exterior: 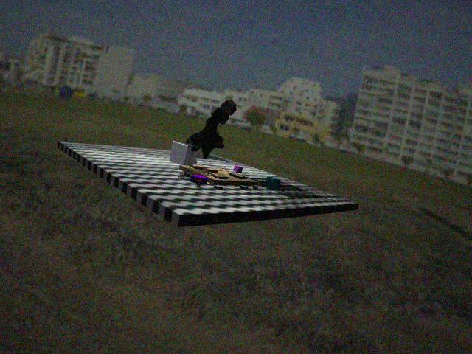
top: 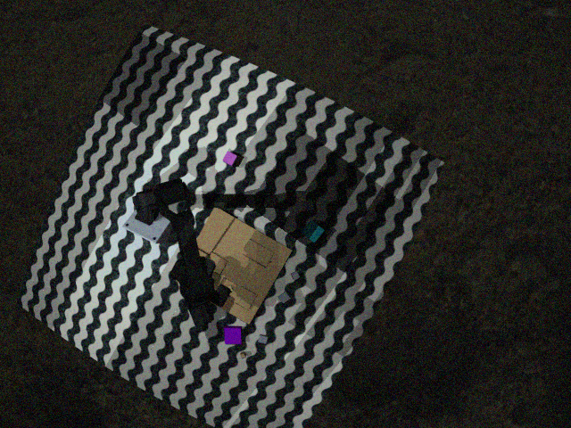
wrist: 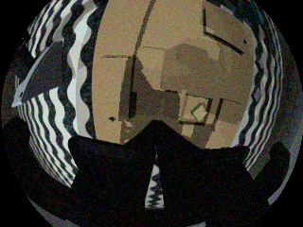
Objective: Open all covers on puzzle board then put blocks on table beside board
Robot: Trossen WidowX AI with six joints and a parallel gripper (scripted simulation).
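My gripper tip is now 6 cm to the right of the tan puzzle board, 6 cm above it and 4 cm short of it. From my gripper tip the other things lie so: grey bit (34 cm to the left, 21 cm ahead, 8 cm below); then teal block (27 cm to the left, 26 cm ahead, 6 cm below); then purple block (17 cm to the right, 15 cm ahead, 7 cm below).
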